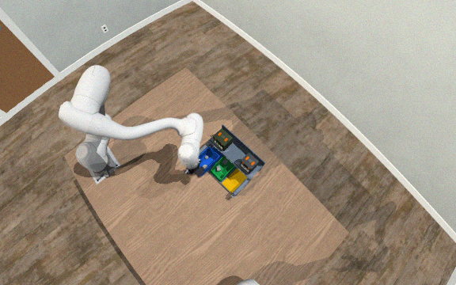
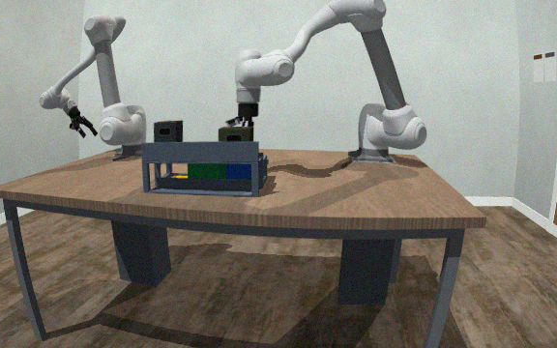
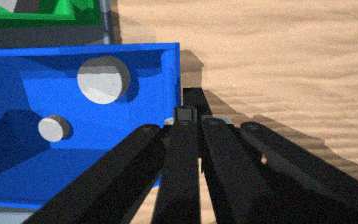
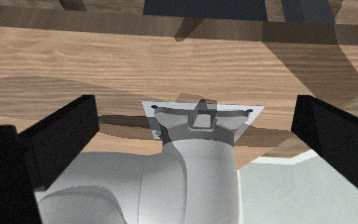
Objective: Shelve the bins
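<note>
My left hand is 70 mm short of the round part, 20 mm to the left of it and 20 mm above it. The rest, counted from my left hand: blue bin (100 mm ahead, 10 mm to the left); then grey shelf (200 mm ahead, 100 mm to the right, 20 mm above); then green bin (170 mm ahead, 100 mm to the right, 10 mm below).
</note>
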